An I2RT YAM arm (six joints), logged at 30 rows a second.
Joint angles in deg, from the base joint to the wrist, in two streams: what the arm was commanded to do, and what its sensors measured. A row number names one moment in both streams.
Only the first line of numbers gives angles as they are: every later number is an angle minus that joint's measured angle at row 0.
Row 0, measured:
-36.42 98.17 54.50 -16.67 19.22 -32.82
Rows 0 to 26, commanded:
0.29 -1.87 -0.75 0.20 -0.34 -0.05
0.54 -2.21 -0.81 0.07 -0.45 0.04
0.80 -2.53 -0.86 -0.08 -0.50 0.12
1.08 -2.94 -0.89 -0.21 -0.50 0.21
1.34 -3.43 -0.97 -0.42 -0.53 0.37
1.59 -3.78 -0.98 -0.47 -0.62 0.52
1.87 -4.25 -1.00 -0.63 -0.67 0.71
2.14 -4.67 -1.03 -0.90 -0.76 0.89
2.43 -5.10 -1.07 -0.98 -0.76 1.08
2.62 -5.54 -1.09 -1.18 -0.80 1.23
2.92 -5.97 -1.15 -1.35 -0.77 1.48
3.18 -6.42 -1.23 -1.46 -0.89 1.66
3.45 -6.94 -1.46 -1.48 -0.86 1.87
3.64 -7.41 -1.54 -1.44 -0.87 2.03
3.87 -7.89 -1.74 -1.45 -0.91 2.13
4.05 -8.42 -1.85 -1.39 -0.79 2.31
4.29 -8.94 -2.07 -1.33 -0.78 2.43
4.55 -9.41 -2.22 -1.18 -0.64 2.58
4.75 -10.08 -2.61 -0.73 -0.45 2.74
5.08 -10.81 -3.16 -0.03 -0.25 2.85
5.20 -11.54 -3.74 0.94 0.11 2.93
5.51 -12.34 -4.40 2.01 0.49 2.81
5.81 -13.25 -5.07 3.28 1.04 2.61
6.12 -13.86 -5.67 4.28 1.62 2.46
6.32 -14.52 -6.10 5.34 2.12 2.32
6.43 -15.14 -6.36 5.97 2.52 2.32
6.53 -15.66 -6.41 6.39 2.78 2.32
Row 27, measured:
6.05 -13.70 -5.55 2.52 0.96 1.71
